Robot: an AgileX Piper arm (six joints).
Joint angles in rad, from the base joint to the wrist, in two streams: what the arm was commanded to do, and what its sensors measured. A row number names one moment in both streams.
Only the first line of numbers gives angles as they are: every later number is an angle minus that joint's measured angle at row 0.
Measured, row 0:
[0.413, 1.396, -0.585, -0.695, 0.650, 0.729]
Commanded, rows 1 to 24:
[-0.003, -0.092, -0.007, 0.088, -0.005, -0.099]
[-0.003, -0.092, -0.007, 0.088, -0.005, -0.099]
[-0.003, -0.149, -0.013, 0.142, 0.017, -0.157]
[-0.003, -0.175, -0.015, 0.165, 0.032, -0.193]
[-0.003, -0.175, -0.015, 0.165, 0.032, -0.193]
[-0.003, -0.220, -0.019, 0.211, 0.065, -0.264]
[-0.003, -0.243, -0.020, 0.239, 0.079, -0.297]
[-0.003, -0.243, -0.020, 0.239, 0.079, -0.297]
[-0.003, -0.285, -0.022, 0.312, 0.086, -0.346]
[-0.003, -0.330, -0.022, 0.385, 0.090, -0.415]
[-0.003, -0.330, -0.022, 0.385, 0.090, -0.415]
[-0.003, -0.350, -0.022, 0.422, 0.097, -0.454]
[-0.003, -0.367, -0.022, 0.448, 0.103, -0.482]
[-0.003, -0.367, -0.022, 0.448, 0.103, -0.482]
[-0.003, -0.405, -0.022, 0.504, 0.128, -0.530]
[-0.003, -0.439, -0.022, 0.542, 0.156, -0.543]
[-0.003, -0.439, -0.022, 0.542, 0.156, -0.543]
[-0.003, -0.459, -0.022, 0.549, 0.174, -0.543]
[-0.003, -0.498, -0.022, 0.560, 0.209, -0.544]
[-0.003, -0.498, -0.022, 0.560, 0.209, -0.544]
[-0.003, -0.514, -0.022, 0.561, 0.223, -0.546]
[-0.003, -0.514, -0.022, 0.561, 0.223, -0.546]
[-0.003, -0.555, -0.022, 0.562, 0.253, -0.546]
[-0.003, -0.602, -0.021, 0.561, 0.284, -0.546]
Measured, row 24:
[0.000, -0.546, -0.018, 0.557, 0.236, -0.530]
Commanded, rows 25 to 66:
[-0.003, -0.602, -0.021, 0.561, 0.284, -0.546]
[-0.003, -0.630, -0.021, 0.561, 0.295, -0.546]
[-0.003, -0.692, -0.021, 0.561, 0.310, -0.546]
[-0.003, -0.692, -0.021, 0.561, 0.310, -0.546]
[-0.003, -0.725, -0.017, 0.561, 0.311, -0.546]
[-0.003, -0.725, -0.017, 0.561, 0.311, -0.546]
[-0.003, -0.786, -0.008, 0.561, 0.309, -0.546]
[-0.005, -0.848, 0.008, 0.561, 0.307, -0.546]
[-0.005, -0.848, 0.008, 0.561, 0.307, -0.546]
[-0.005, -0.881, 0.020, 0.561, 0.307, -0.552]
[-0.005, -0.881, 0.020, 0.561, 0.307, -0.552]
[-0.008, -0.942, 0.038, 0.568, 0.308, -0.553]
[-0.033, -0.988, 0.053, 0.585, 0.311, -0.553]
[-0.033, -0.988, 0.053, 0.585, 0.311, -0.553]
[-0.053, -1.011, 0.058, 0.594, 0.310, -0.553]
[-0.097, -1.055, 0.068, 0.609, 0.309, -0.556]
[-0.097, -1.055, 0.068, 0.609, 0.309, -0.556]
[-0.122, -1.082, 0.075, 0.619, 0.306, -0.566]
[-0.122, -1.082, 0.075, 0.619, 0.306, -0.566]
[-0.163, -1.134, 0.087, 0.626, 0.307, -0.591]
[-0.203, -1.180, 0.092, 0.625, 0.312, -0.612]
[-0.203, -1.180, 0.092, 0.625, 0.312, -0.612]
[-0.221, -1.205, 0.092, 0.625, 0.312, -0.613]
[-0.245, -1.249, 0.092, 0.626, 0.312, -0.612]
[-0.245, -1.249, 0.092, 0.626, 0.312, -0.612]
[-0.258, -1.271, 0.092, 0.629, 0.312, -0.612]
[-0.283, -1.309, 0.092, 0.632, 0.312, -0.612]
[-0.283, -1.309, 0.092, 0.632, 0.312, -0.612]
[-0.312, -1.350, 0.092, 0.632, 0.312, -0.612]
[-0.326, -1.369, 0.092, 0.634, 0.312, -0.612]
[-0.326, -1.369, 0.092, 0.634, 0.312, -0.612]
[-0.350, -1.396, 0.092, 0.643, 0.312, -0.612]
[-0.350, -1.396, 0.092, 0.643, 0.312, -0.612]
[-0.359, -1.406, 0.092, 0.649, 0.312, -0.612]
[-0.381, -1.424, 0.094, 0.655, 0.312, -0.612]
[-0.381, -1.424, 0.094, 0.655, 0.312, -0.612]
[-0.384, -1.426, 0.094, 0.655, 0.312, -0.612]
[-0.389, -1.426, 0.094, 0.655, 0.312, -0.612]
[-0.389, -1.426, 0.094, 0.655, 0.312, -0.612]
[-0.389, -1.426, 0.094, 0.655, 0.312, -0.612]
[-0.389, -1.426, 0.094, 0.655, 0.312, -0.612]
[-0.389, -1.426, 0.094, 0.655, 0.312, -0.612]
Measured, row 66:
[-0.383, -1.400, 0.092, 0.653, 0.319, -0.601]
